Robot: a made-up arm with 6 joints.
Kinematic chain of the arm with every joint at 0, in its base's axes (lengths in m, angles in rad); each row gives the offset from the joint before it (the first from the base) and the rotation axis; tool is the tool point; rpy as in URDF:
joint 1: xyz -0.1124 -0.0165 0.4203 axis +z
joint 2: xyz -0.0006 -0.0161 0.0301 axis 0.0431 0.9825 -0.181
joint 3: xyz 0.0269 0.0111 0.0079 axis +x
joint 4: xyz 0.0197 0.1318 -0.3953 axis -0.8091 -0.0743 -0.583
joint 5: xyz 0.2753 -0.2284 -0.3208 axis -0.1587 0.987 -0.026
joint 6: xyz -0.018 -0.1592 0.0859 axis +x
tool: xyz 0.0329 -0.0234 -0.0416 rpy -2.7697 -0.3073 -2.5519
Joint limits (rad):
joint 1: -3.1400..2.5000
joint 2: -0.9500..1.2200
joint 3: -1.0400..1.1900
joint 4: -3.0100..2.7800
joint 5: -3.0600..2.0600
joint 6: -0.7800..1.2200
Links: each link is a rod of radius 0.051 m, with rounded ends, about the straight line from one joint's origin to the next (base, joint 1, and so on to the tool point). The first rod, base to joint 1, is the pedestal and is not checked.
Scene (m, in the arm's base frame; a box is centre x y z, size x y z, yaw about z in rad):
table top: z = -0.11
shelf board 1: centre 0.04 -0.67 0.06 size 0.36 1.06 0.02 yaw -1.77
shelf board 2: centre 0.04 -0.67 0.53 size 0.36 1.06 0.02 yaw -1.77
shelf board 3: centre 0.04 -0.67 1 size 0.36 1.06 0.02 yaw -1.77
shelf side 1: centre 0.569 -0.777 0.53 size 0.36 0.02 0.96 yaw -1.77
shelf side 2: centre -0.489 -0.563 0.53 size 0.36 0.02 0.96 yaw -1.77
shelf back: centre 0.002 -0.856 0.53 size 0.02 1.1 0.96 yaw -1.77
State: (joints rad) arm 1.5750 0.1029 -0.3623 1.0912 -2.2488 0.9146
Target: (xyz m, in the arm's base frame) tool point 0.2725 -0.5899 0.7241
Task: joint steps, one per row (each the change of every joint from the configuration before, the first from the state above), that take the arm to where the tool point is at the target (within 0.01 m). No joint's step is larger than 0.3 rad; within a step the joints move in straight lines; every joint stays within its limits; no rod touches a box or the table.
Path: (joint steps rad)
1: -0.2506 -0.1928 -0.1355 -0.1332 -0.0395 -0.0502
2: -0.2506 -0.1927 -0.1356 -0.1331 -0.0395 -0.0503
3: -0.2505 -0.1928 -0.1355 -0.1332 -0.0395 -0.0502
4: -0.2506 -0.1928 -0.1356 -0.1331 -0.0395 -0.0503
5: -0.2506 -0.1927 -0.1355 -0.1332 -0.0395 -0.0502

